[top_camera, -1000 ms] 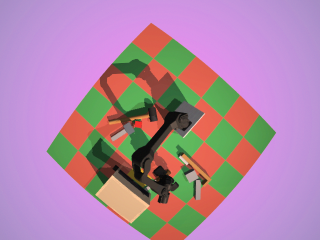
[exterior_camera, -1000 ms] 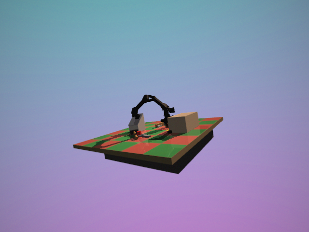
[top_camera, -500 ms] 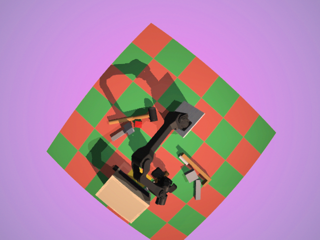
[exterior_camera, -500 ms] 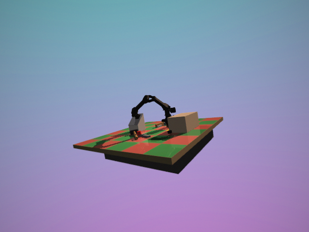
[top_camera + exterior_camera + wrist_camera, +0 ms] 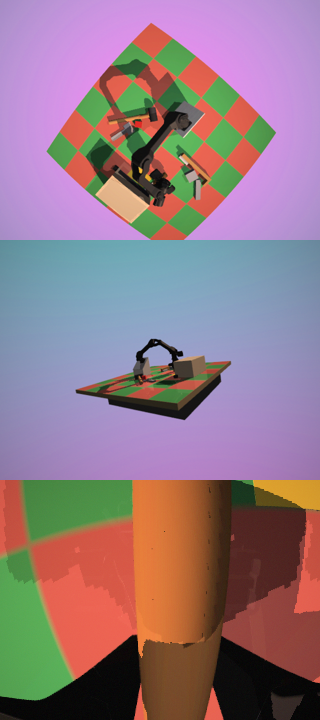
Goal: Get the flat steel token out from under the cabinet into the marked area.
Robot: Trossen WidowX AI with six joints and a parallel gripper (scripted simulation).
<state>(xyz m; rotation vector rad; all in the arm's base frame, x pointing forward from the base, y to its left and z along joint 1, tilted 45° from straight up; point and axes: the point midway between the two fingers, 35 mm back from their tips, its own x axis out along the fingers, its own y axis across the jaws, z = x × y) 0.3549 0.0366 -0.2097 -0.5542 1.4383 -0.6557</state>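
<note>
My gripper tip is now 19 cm past the pale bar and 2 cm to the right of it. Also, from my gripper tip: grey block 15 cm behind, 14 cm to the left, 1 cm above; grey bar 26 cm to the left, 10 cm behind; grey token 25 cm ahead, 8 cm to the right.
</note>
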